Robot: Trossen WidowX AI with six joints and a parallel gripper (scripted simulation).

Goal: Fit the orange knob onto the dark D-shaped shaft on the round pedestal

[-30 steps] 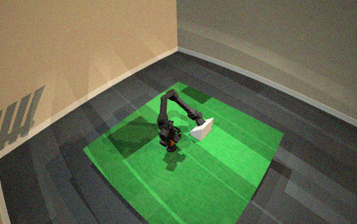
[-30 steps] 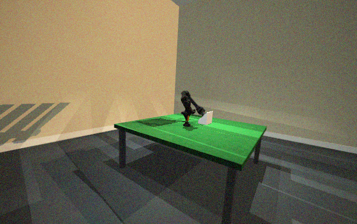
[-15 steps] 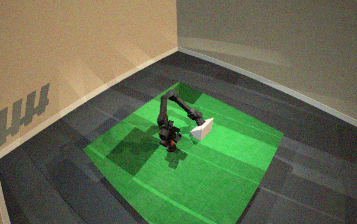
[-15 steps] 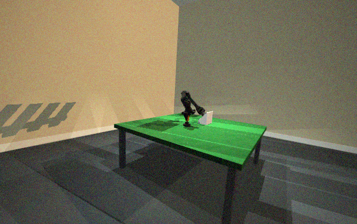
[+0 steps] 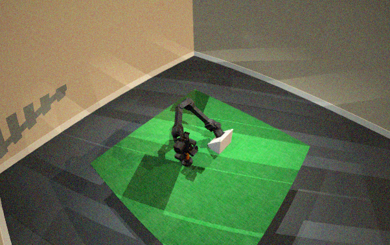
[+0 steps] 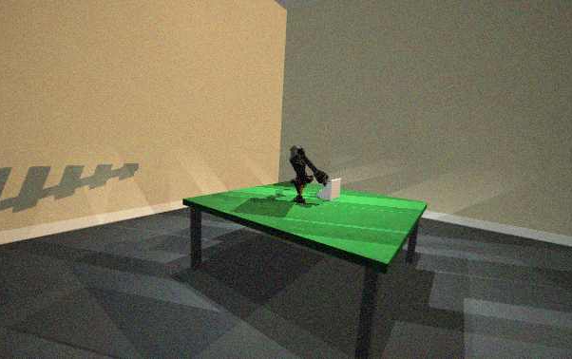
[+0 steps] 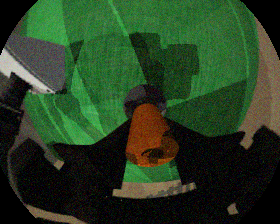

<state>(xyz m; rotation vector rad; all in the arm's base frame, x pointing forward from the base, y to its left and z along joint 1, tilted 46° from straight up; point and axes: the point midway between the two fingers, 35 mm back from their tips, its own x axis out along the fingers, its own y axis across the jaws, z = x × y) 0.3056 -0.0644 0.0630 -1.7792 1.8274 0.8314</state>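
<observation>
Right now my gripper tip is 4 cm above the round pedestal. Round my gripper tip: orange knob 2 cm above.
</observation>
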